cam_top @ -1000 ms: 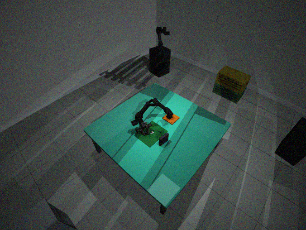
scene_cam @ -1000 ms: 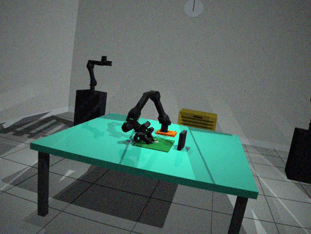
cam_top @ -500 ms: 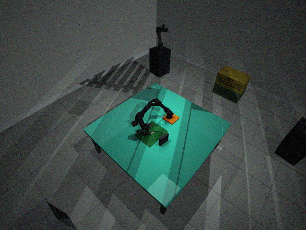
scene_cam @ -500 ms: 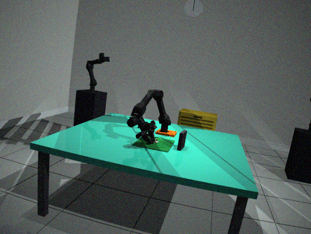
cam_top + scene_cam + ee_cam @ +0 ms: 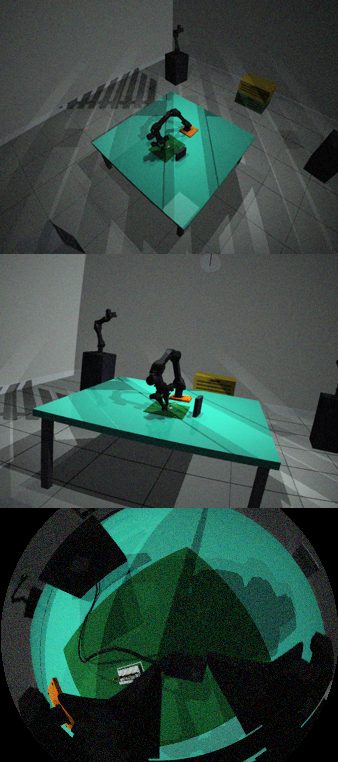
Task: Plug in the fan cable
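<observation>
Now: gripper tip 1 cm above the dark fan plug. From my gripper tip the other things lie so: black fan (8 cm behind, 18 cm to the left, 3 cm above); then green board (6 cm behind, 5 cm below).
</observation>
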